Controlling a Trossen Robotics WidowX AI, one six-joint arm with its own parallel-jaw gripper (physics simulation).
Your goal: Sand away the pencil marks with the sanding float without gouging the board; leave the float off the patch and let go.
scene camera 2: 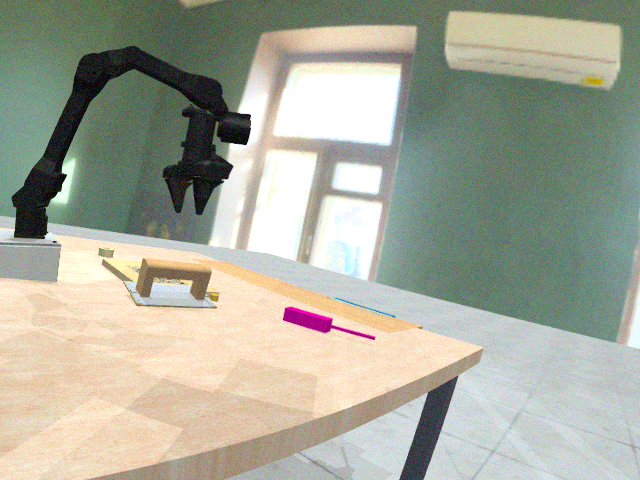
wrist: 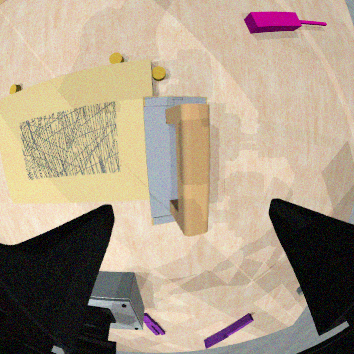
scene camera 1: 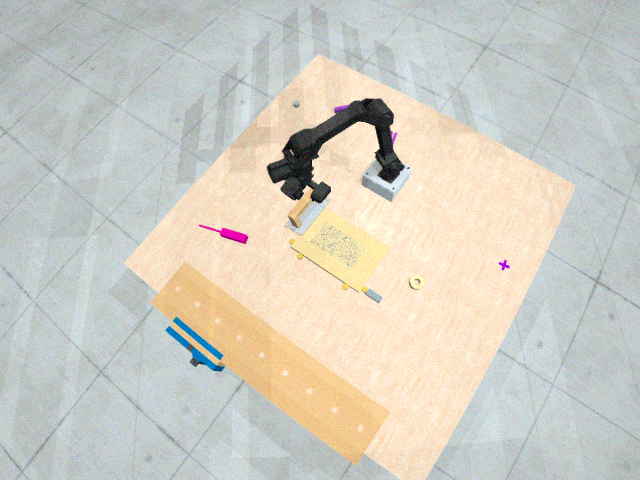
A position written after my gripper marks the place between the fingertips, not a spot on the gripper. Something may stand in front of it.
My gripper (scene camera 2: 187, 213) is open and holds nothing. Also in view: a sanding float (scene camera 2: 144, 292). A magenta screwdriver (scene camera 2: 320, 323) rests on the table. Also in view: a pale yellow board (scene camera 2: 119, 268) and a long wooden plank (scene camera 1: 313, 411).
The sanding float shows as well in the wrist view (wrist: 176, 128) and in scene camera 1 (scene camera 1: 302, 216). The magenta screwdriver shows as well in the wrist view (wrist: 255, 23). My gripper also shows in the wrist view (wrist: 193, 210) and in scene camera 1 (scene camera 1: 302, 193).
